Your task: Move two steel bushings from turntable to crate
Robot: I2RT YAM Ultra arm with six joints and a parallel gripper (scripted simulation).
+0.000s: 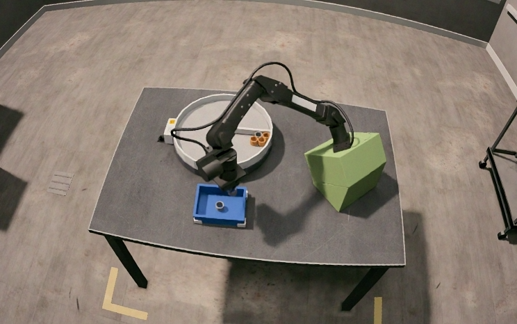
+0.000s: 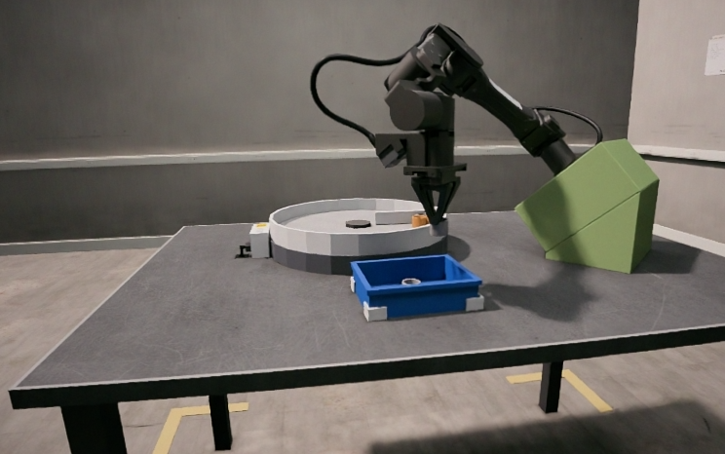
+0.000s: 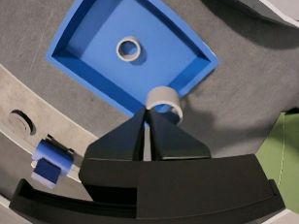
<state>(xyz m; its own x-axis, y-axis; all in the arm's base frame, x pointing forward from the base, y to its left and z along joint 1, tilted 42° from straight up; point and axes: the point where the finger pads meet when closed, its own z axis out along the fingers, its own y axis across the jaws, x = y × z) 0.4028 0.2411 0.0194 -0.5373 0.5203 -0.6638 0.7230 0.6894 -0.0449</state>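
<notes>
Now: the blue crate 40 mm ahead of my hand, 10 mm to the right of it and 110 mm below it. The rest, counted from my hand: round turntable: 40 mm ahead, 360 mm to the right, 90 mm below.
</notes>
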